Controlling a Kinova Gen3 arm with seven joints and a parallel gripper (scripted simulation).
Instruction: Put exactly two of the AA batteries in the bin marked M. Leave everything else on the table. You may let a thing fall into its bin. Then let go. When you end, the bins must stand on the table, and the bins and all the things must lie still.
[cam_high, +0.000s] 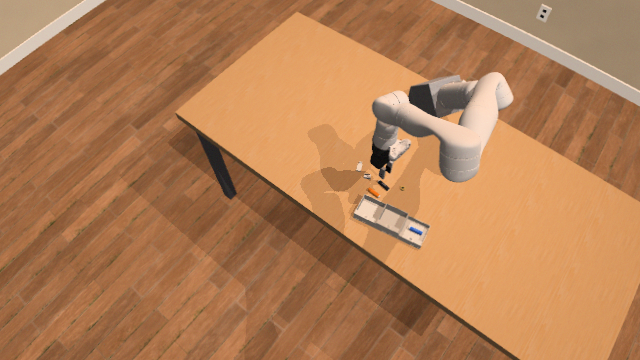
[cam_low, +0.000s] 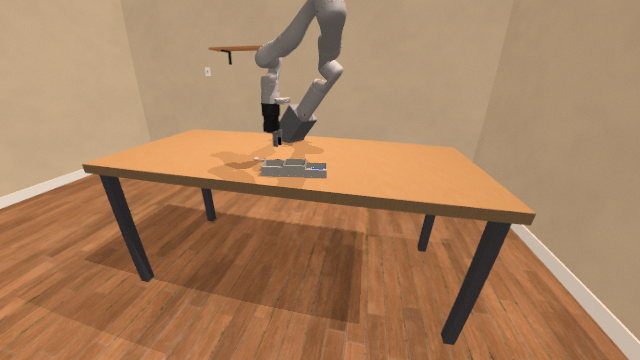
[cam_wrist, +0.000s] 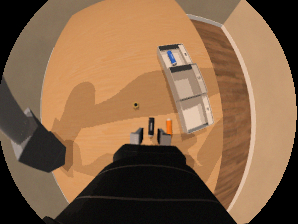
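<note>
The black battery lies 1 cm to the left of my hand and 9 cm below it. The rest, counted from my hand: tiny yellowish thing (4 cm behind, 6 cm to the left, 9 cm below); grey thing (1 cm ahead, 7 cm to the right, 9 cm below); orange battery (5 cm ahead, 9 cm below).
</note>
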